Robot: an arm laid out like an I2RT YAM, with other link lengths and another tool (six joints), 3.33 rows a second.
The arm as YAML. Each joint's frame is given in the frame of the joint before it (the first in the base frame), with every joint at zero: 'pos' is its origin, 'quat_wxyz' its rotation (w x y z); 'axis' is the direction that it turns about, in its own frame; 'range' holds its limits. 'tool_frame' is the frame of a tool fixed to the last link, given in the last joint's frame.
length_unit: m
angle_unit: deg
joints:
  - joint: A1
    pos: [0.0, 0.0, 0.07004]
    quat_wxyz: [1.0, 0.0, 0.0, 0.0]
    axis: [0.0, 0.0, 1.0]
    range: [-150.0, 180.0]
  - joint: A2
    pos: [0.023, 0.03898, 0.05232]
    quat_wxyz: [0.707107, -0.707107, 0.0, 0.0]
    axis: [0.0, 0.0, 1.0]
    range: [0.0, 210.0]
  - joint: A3
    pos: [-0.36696, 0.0, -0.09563]
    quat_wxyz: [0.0, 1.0, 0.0, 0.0]
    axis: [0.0, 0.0, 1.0]
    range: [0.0, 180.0]
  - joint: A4
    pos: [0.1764, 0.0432, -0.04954]
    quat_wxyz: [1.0, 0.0, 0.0, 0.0]
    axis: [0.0, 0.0, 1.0]
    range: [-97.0, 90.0]
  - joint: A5
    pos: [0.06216, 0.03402, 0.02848]
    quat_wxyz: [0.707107, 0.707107, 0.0, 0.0]
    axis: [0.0, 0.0, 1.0]
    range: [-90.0, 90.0]
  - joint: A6
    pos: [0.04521, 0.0, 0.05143]
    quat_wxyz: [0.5, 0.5, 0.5, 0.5]
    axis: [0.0, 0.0, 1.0]
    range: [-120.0, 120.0]
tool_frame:
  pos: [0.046, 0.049, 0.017]
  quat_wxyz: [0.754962, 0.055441, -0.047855, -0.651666]
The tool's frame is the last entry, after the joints.
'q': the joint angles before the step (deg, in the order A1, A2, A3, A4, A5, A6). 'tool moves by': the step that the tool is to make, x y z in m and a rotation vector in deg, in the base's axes. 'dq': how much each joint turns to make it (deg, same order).
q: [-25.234 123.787 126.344 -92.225 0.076 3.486]
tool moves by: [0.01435 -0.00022 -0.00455 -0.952 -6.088 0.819]
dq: [0.678 -0.067 0.872 4.985 -1.704 -0.044]
